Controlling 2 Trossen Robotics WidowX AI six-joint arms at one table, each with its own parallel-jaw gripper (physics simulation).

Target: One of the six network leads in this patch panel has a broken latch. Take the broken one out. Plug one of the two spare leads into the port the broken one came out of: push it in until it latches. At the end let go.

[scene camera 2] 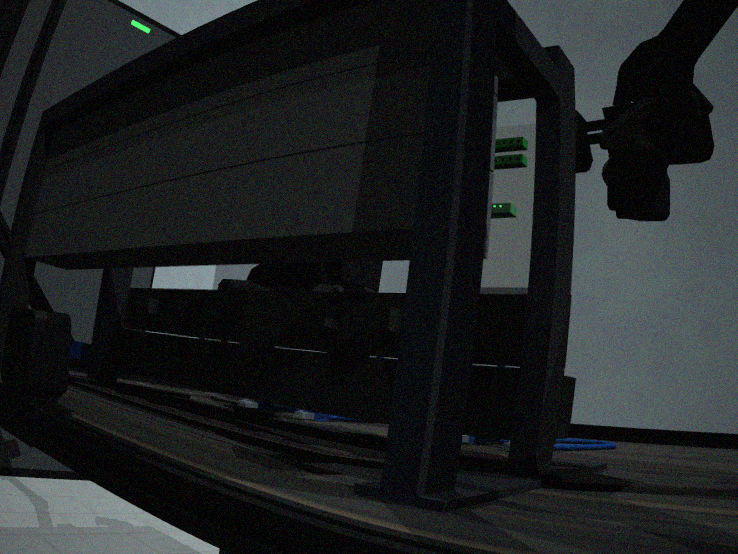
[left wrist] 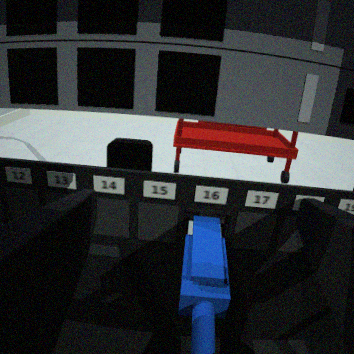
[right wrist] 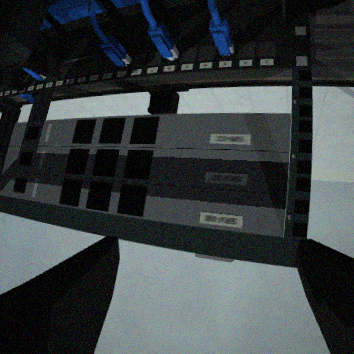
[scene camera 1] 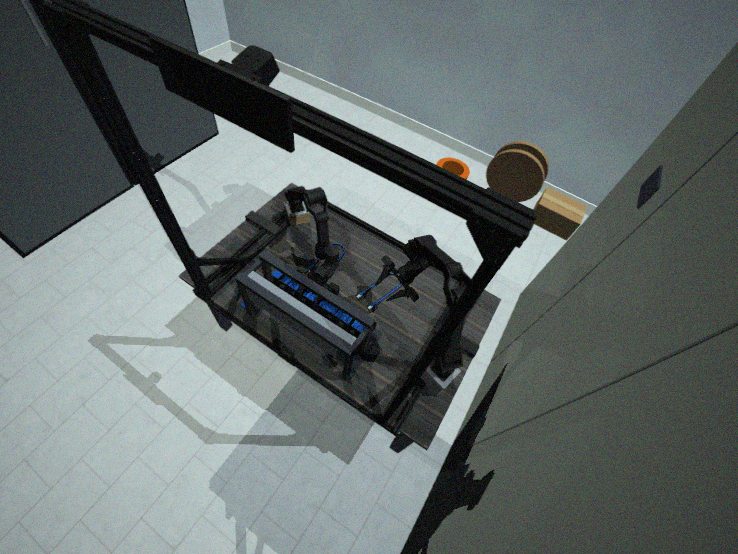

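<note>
The patch panel shows a row of numbered ports. A blue lead sits in port 16, with a raised tab on top of its plug; whether its latch is broken I cannot tell. More blue leads are plugged in along the row. My left gripper is open, with its fingers on either side of the port 16 lead, apart from it. My right gripper is open and empty, in front of the rack. Two spare leads with pale plugs show near it in scene camera 1.
The dark rack frame holds the panel and grey units. A black gantry spans the table. A small open box stands by the left arm. A red cart stands on the floor beyond the panel.
</note>
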